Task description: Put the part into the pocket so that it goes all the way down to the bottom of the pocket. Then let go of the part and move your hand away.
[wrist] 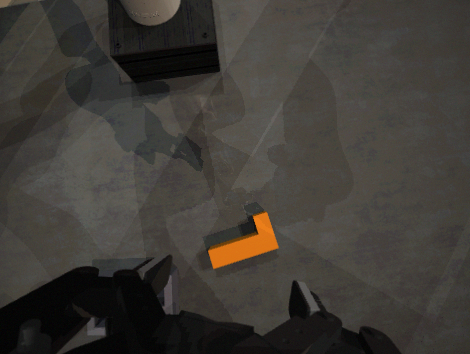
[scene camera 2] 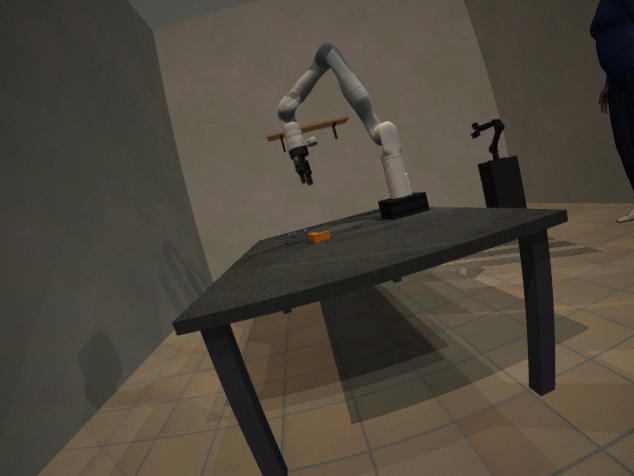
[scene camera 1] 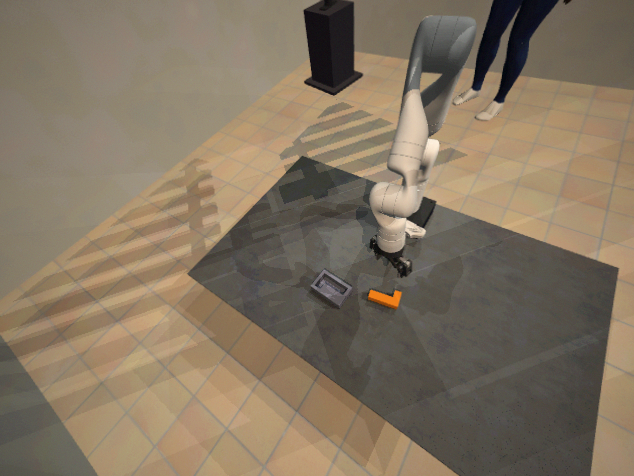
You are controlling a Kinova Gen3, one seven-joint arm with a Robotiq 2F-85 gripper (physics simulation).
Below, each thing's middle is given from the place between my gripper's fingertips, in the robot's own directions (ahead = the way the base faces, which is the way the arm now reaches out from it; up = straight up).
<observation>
The orange part (wrist: pixel 263 240) is 1 cm ahead of my hand, 1 cm to the left of it and 21 cm below it. The rest, counted from my hand: grey pocket block (scene camera 1: pixel 328 286): 13 cm ahead, 16 cm to the right, 21 cm below.
</observation>
